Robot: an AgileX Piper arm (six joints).
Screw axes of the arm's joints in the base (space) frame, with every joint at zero. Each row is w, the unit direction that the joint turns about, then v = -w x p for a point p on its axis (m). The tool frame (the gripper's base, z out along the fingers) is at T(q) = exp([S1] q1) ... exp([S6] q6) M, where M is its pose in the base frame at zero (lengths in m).
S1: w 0 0 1 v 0 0 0
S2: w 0 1 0 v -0.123 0 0
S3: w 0 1 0 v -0.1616 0 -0.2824
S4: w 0.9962 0 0.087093 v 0 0.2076 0
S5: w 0 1 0 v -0.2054 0 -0.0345
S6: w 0.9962 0 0.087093 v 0 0.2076 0
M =
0.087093 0 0.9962 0.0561
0 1 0 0
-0.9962 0 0.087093 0.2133
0 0 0 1
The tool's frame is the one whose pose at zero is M.
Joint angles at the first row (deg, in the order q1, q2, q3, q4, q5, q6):
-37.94, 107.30, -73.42, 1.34, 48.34, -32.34
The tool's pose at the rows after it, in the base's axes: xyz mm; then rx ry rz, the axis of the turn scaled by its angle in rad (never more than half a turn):
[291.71, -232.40, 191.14, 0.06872, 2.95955, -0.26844]
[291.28, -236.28, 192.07, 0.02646, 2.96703, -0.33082]
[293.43, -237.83, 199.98, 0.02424, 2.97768, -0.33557]
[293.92, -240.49, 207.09, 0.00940, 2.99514, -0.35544]
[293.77, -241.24, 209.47, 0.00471, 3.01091, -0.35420]
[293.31, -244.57, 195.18, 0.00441, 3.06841, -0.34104]
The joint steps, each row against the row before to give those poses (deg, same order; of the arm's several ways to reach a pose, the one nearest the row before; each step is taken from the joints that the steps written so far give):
0.00, 0.00, 0.00, -4.73, -1.14, -0.94
0.00, 0.10, -0.24, -2.93, -0.63, 0.12
0.14, -0.01, -1.96, -0.45, 2.42, 0.10
0.00, 0.00, -1.74, -1.25, 2.24, -0.10
0.00, 0.11, -0.79, -0.40, 1.46, -0.11
-0.11, 2.16, 0.00, -1.61, 0.92, 0.79

